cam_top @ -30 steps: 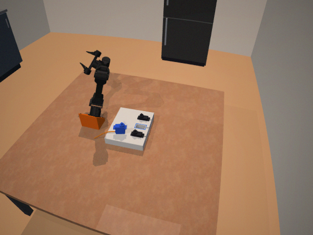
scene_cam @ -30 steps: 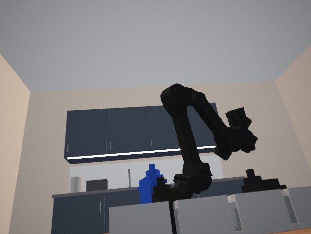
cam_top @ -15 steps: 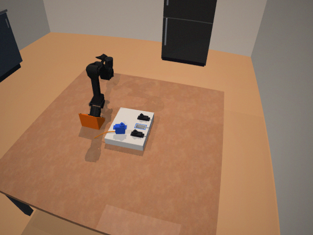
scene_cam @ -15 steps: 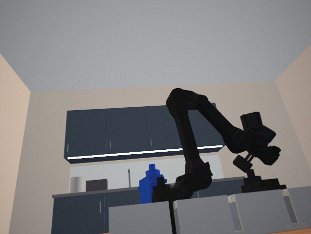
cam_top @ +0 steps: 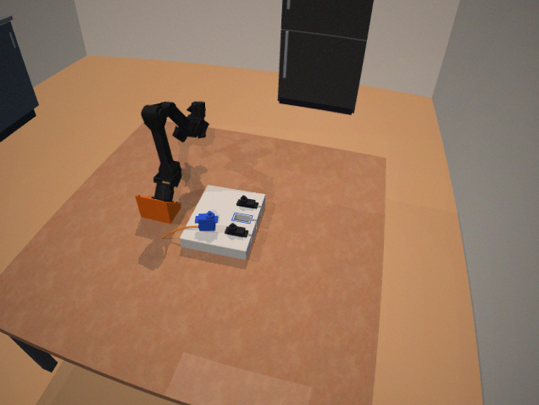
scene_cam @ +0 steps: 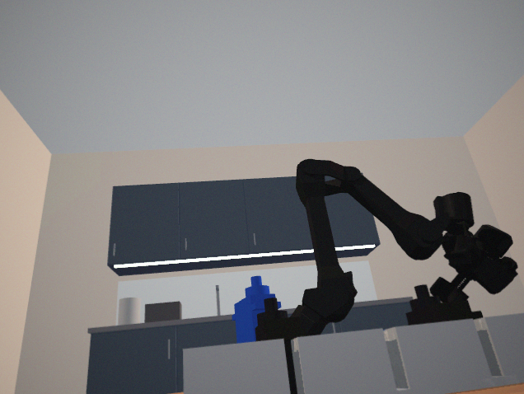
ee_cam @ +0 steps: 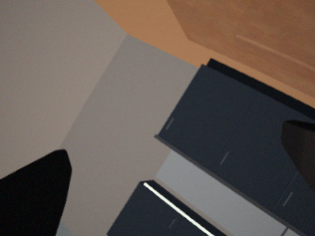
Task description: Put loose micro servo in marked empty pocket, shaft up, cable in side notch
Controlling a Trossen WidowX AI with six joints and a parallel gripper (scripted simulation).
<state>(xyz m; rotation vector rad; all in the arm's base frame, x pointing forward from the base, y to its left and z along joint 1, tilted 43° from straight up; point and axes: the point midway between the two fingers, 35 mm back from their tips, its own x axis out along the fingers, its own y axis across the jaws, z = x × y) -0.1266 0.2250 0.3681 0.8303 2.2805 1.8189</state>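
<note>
Right now the white deck is 40 cm to the right of my gripper tip, 38 cm ahead of it and 13 cm below it.
</note>
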